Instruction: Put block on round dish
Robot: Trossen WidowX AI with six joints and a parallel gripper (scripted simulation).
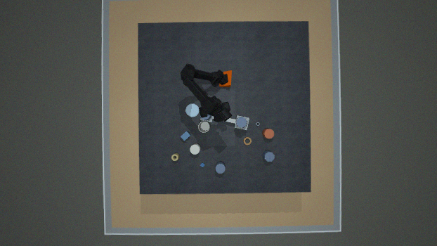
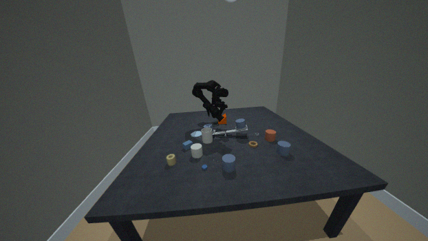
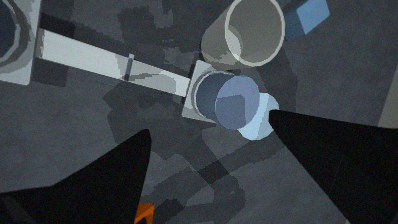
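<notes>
The teal block lies 12 cm below my gripper tip and 5 cm to the right of it. From my gripper tip the other things lie so: pale cup (12 cm below, 8 cm to the right, 8 cm ahead); light blue round dish (16 cm to the right, 16 cm below, 5 cm behind); blue-grey cup (20 cm to the left, 9 cm ahead, 5 cm below).
</notes>
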